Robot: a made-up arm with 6 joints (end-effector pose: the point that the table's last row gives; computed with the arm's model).
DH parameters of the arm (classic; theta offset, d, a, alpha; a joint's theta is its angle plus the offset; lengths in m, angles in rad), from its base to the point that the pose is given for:
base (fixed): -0.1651 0 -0.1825 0
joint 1: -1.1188 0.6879 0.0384 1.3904
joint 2: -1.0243 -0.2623 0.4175 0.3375
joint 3: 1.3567 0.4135 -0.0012 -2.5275
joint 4: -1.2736 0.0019 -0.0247 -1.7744
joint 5: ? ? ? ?
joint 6: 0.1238 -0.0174 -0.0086 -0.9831
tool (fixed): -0.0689 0.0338 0 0
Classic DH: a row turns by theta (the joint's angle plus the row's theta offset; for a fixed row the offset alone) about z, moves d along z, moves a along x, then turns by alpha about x.
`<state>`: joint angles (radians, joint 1 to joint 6).
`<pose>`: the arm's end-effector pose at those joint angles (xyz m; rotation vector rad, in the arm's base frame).
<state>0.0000 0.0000 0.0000 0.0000 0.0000 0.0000</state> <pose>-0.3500 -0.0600 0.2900 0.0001 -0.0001 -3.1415</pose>
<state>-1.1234 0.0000 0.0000 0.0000 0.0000 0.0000</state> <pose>-0.3347 0.1443 0.2900 0.0000 0.0001 2.0182</pose>
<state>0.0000 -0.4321 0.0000 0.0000 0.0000 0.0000</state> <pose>-0.3937 0.1128 0.3285 0.1829 -0.6203 2.9957</pose>
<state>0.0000 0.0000 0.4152 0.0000 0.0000 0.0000</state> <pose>-0.3500 -0.0685 0.2496 0.0001 -0.6476 -3.0741</pose>
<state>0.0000 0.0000 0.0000 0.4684 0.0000 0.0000</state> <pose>-0.3717 -0.0743 0.3283 -0.1366 0.5525 -2.8339</pose>
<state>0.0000 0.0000 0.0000 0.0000 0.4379 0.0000</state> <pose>-0.3557 -0.0600 0.2754 0.6825 0.0000 -3.0665</pose>
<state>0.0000 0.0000 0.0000 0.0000 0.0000 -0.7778</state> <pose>-0.3722 -0.0604 0.2883 -0.8753 -0.0604 2.5725</pose>
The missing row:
joint 5: 1.0903 -0.1124 0.0398 2.5504
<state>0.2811 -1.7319 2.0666 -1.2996 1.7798 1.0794</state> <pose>-0.4645 0.2843 0.5712 0.8257 -1.9910 -1.0742</pose>
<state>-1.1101 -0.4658 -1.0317 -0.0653 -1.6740 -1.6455</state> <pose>-0.2811 0.1702 0.4002 0.1945 -1.1327 1.3413</pose>
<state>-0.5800 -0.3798 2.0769 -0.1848 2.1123 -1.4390</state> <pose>-0.3905 0.0024 0.2039 1.6955 0.2248 -0.9192</pose>
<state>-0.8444 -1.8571 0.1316 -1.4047 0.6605 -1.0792</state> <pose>0.0243 0.5032 0.7323 -0.5005 0.5367 1.0195</pose>
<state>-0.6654 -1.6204 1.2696 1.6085 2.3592 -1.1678</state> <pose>-0.1315 0.4925 0.7561 -1.0136 -0.3424 -0.6242</pose>
